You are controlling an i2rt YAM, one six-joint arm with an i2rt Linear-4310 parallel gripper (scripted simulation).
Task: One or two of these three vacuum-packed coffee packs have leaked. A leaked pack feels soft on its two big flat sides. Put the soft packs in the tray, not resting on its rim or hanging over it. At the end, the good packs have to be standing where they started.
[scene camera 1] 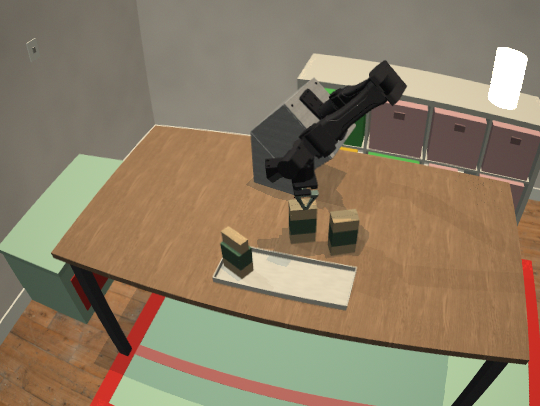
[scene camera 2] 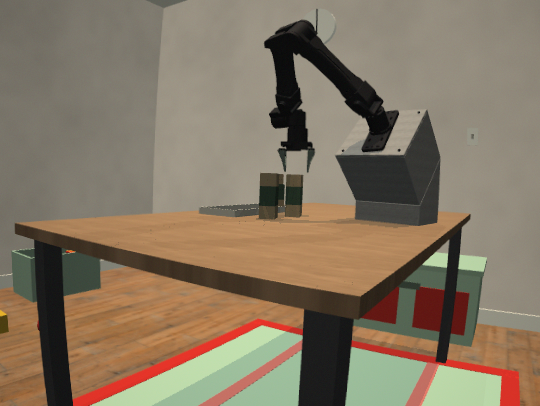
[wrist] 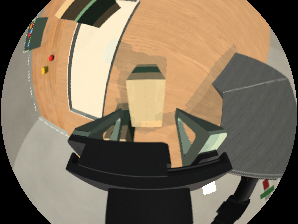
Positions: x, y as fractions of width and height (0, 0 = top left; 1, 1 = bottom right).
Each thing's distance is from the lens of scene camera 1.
grey tray (scene camera 1: 0.51, 0.67): 136 cm
